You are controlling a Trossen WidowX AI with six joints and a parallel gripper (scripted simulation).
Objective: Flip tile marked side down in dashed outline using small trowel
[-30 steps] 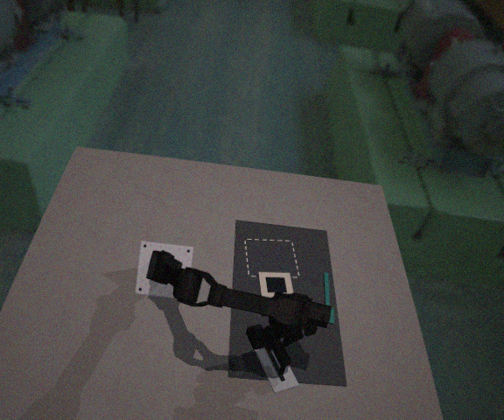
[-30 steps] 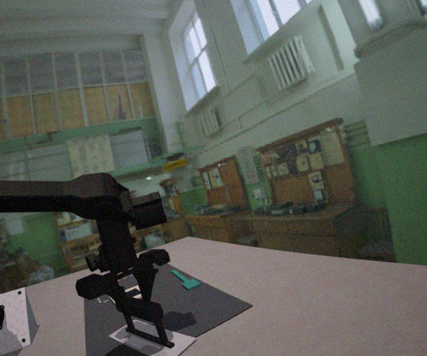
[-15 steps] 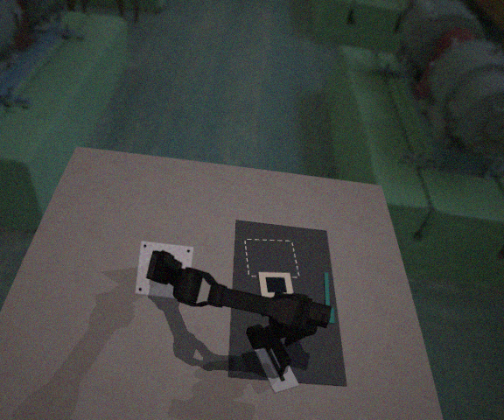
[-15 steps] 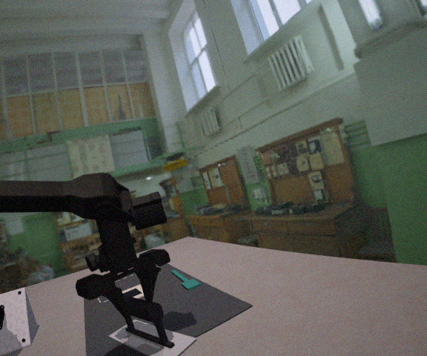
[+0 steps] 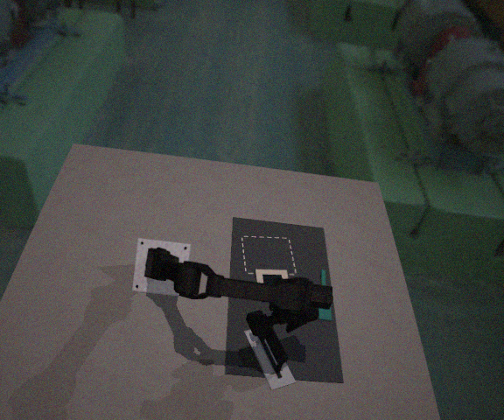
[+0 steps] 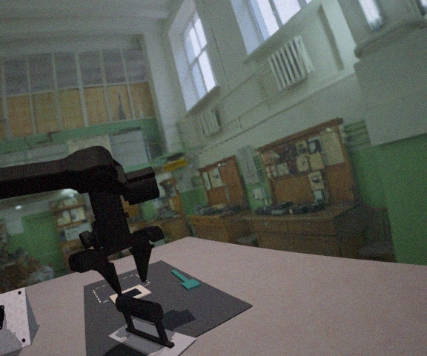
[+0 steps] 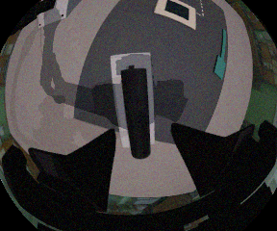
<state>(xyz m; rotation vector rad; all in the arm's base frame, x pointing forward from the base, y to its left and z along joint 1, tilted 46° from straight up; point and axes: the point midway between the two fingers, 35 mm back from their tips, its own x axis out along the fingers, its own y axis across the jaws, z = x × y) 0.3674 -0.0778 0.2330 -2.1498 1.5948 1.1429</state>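
The tile lies 28 cm to the left of my gripper tip, 11 cm below it and 1 cm behind it. Also, from my gripper tip: teal trowel: 24 cm to the left, 16 cm ahead, 11 cm below.
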